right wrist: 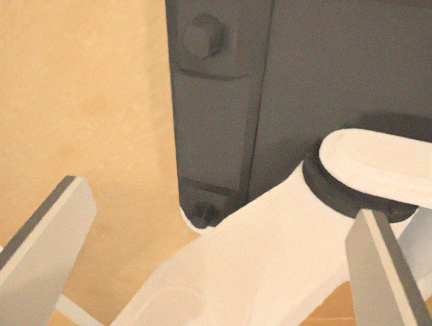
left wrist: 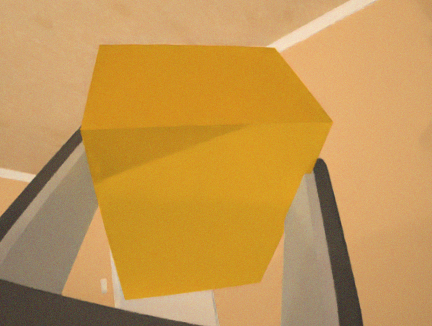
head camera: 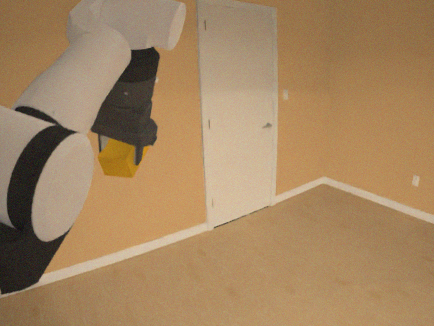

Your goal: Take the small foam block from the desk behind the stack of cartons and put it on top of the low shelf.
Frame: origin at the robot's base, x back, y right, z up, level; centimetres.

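Where they show: left gripper, fingertip midpoint: (left wrist: 201, 158) (head camera: 120, 156); right gripper, fingertip midpoint: (right wrist: 218, 209).
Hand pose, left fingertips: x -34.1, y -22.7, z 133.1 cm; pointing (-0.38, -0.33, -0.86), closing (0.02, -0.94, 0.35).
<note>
After its pixels a point has its place.
The small foam block is yellow (head camera: 114, 166) @(x -31.3, y -22.8, z 132.0 cm) (left wrist: 190, 200) @(x -32.9, y -22.0, z 134.8 cm). It hangs in the air at the left of the head view and fills the middle of the left wrist view. My left gripper (head camera: 119, 156) @(x -34.1, y -22.6, z 133.1 cm) (left wrist: 201, 158) @(x -34.1, y -22.6, z 133.1 cm) is shut on it, with one finger on each side, and points down in front of the wall. My right gripper (right wrist: 218, 209) @(x 11.7, y 22.3, z 52.6 cm) is open, its fingers wide apart, with no thing between them. The desk, the stack of cartons and the low shelf cannot be made out in these views.
A white door (head camera: 240, 115) @(x -245.7, y 2.5, z 106.2 cm) stands in the orange wall (head camera: 350, 100) @(x -311.3, y 135.8, z 114.4 cm). A white baseboard (head camera: 380, 199) @(x -266.5, y 168.8, z 5.5 cm) borders the tan floor (head camera: 280, 270) @(x -159.6, y 32.4, z 0.0 cm). The right wrist view shows my dark base (right wrist: 215, 110) @(x 0.9, y 4.9, z 19.1 cm), white body parts (right wrist: 235, 260) @(x 11.4, y 6.9, z 45.2 cm) and an orange-brown patch (right wrist: 332, 309) @(x 30.1, y -33.8, z 25.1 cm) at the bottom.
</note>
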